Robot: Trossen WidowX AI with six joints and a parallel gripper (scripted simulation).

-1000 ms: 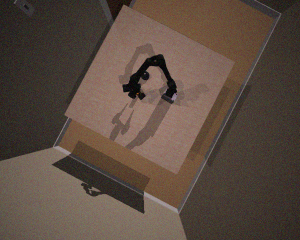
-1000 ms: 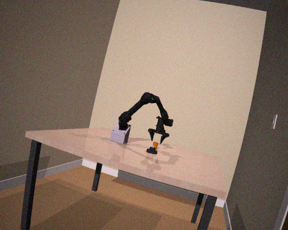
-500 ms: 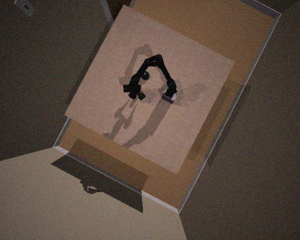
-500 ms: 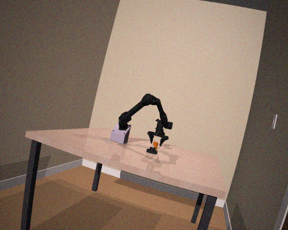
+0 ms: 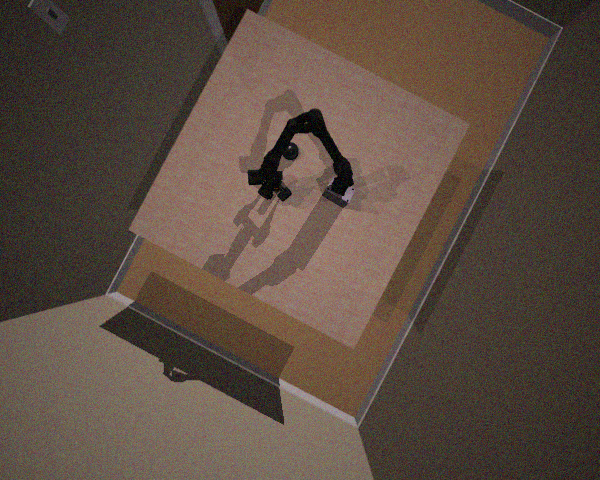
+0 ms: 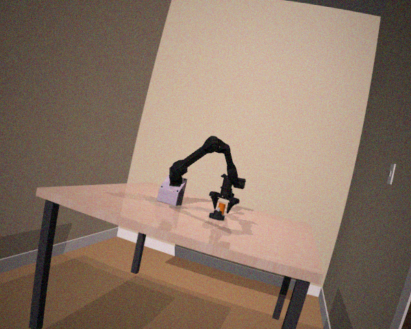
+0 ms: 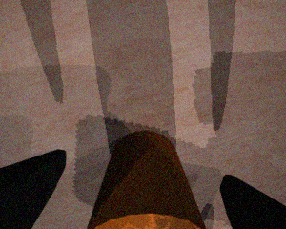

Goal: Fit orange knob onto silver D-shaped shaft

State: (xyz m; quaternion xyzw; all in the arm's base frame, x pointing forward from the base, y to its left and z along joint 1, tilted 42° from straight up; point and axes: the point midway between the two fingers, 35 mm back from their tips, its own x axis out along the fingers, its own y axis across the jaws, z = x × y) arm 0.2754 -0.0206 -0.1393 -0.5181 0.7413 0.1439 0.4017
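The orange knob lies 3 cm above my gripper tip. Round my gripper tip: dark round pedestal (20 cm to the right, 2 cm above).
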